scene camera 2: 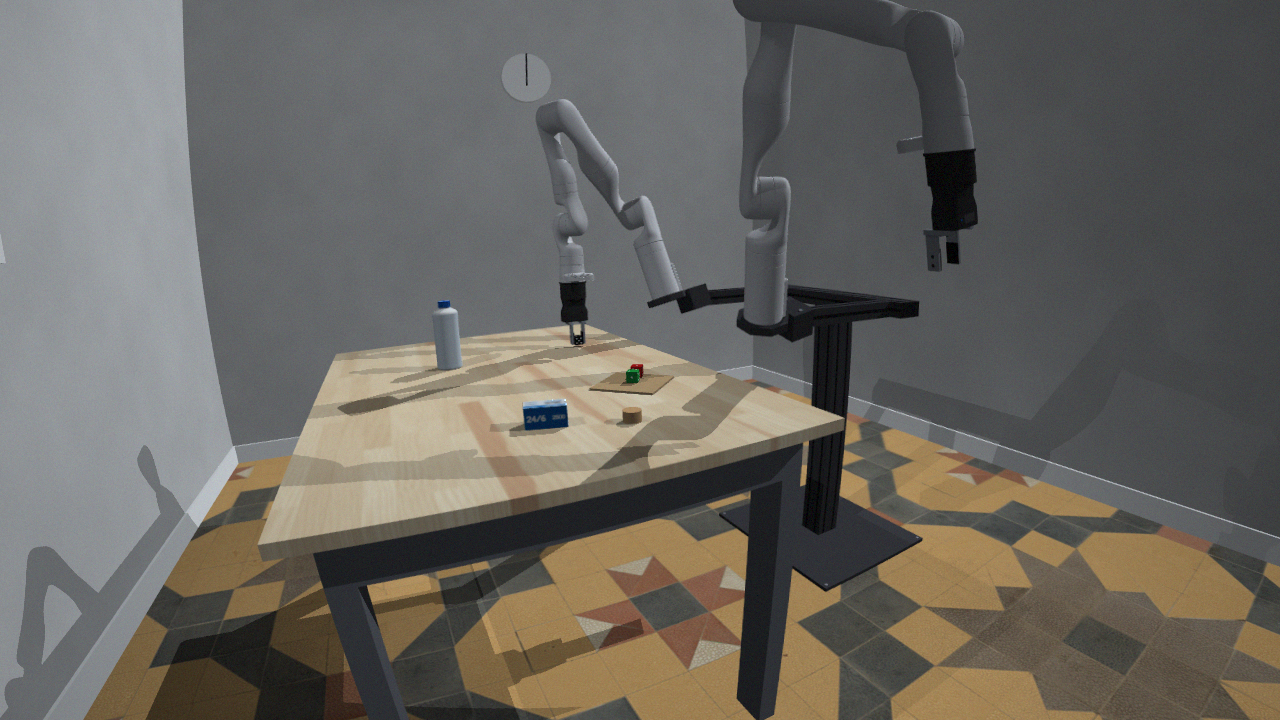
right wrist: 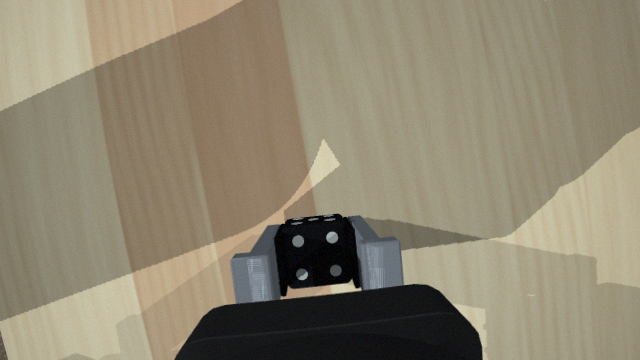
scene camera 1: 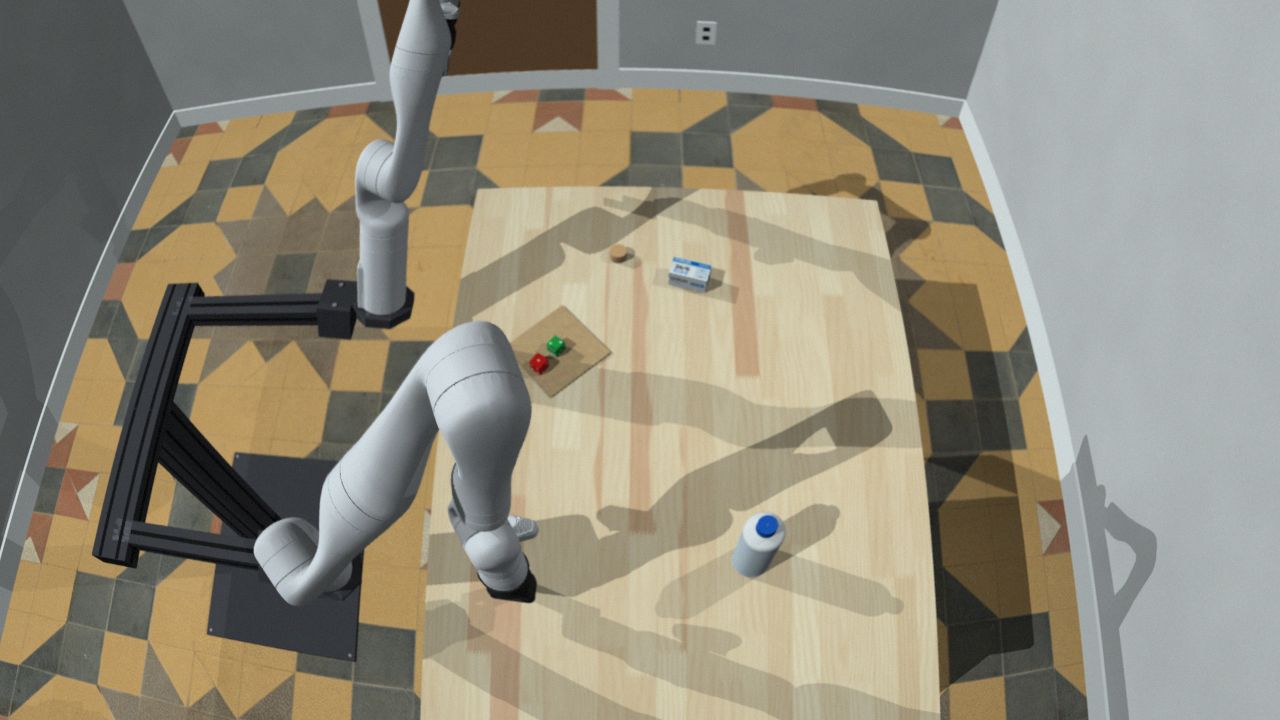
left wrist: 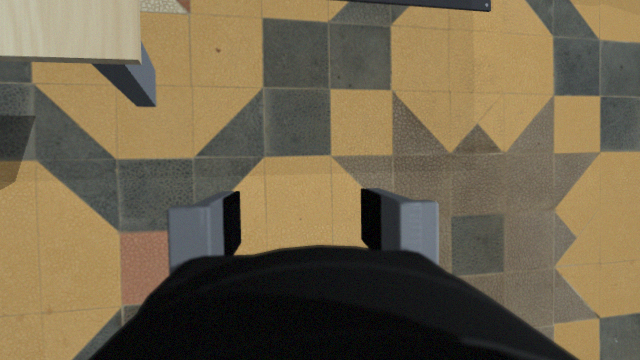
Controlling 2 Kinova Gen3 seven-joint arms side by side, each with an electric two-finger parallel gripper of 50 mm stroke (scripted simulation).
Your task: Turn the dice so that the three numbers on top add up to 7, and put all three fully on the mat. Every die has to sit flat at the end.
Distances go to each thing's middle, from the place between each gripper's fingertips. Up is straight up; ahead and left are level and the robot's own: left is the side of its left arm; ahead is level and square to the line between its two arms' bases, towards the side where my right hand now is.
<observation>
Right now my right hand (scene camera 2: 578, 343) is 2 cm short of the brown square mat (scene camera 1: 583, 350), 46 cm to the right of it and 2 cm above it. The rest, counted from my right hand: staples box (scene camera 2: 546, 414) (25 cm ahead, 64 cm to the left, 1 cm below); then white bottle (scene camera 1: 759, 542) (38 cm ahead, 8 cm to the left, 6 cm above); then black die (right wrist: 316, 250) (1 cm below).
Now: left hand (scene camera 2: 944, 266) 33 cm short of the brown square mat, 52 cm to the left of it and 28 cm above it. Also, from my left hand: staples box 56 cm ahead, 34 cm to the right, 26 cm below; then white bottle 69 cm ahead, 90 cm to the right, 20 cm below; then black die 31 cm ahead, 98 cm to the right, 26 cm below.
</observation>
